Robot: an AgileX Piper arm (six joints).
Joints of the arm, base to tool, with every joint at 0 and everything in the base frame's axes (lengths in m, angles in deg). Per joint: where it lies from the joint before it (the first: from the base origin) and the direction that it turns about. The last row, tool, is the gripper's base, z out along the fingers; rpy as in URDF.
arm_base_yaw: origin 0 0 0.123 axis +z
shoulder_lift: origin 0 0 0 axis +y
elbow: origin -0.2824 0 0.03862 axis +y
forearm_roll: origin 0.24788 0 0.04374 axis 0.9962 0 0.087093
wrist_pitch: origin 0 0 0 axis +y
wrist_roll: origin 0.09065 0 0.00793 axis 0.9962 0 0.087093
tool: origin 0 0 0 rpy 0 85 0
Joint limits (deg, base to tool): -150..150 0..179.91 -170..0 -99.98..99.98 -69.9..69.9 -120..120
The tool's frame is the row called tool.
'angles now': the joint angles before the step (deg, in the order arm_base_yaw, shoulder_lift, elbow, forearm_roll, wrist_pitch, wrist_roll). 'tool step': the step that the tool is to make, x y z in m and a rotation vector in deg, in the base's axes. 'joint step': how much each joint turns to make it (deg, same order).
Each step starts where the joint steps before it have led.
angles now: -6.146 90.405 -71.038 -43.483 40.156 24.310
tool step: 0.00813 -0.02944 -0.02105 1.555 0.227 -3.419
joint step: -5.029 3.780 -0.001 -0.100 -3.762 1.391
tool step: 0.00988 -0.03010 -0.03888 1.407 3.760 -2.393
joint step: -4.572 6.291 0.002 -0.333 -3.193 0.001
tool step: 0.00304 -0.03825 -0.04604 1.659 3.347 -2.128
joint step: -5.761 7.144 0.057 -1.264 -4.906 0.000
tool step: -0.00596 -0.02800 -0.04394 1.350 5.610 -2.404
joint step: -4.006 6.396 0.000 -1.732 -1.028 -0.001
